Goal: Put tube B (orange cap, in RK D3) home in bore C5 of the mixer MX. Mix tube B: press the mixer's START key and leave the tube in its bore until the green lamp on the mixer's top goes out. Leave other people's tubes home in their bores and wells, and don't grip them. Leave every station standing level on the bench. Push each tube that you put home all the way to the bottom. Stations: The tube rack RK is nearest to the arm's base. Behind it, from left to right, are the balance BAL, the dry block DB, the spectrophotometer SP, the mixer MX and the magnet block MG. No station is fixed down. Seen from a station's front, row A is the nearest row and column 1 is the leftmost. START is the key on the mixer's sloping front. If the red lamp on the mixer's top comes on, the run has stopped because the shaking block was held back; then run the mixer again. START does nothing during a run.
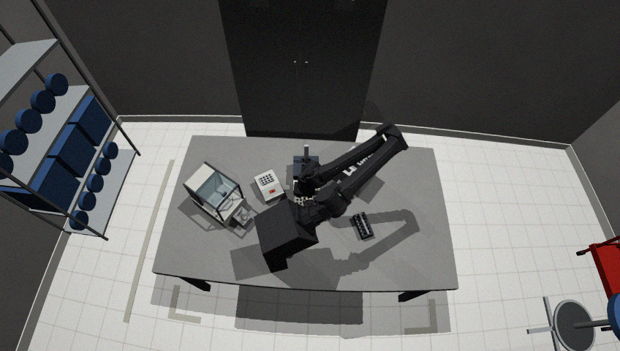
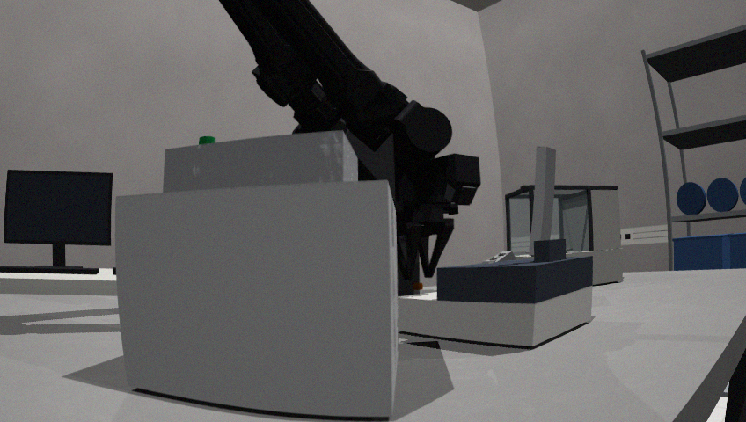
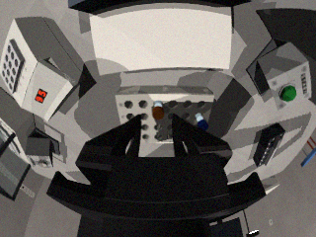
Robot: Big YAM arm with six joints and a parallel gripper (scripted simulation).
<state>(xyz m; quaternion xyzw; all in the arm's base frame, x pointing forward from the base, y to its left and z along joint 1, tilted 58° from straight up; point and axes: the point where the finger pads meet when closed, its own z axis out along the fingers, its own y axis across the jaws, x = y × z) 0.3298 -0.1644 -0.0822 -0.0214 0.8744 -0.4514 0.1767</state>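
My gripper is now 5 cm above the tube rack RK, 3 cm past it and 1 cm to the left of it. From my hand the other things lie so: yellow-capped tube 26 cm to the right, 16 cm ahead, 9 cm above; then dry block 18 cm to the left, 9 cm ahead, 4 cm below; then green start key 18 cm to the right, 3 cm ahead.
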